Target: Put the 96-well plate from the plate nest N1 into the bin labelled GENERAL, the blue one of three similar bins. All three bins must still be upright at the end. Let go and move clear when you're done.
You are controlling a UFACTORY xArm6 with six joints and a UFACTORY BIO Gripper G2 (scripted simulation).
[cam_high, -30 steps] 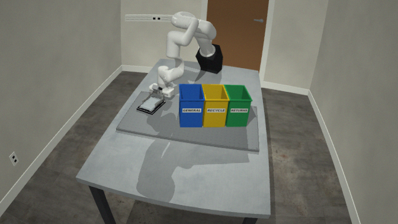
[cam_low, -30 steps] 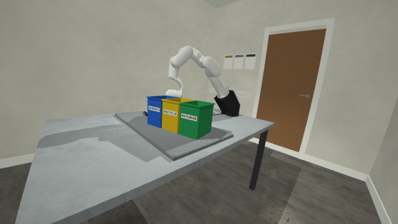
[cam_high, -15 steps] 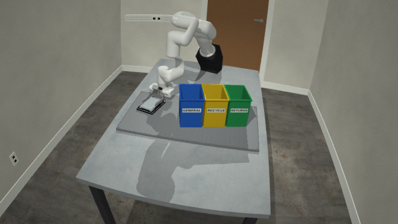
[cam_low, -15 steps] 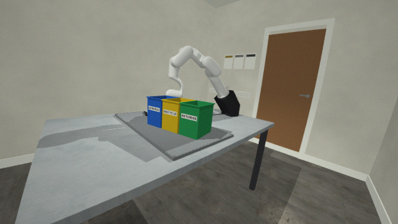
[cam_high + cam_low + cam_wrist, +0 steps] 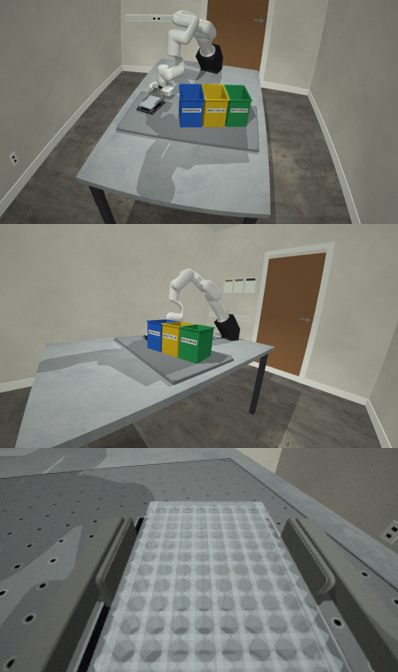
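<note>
The black plate nest N1 is 3 cm below my hand. Round my hand: yellow recycle bin (1 cm behind, 39 cm to the left, 5 cm above); then clear 96-well plate (1 cm below); then blue general bin (4 cm ahead, 27 cm to the left, 5 cm above).
</note>
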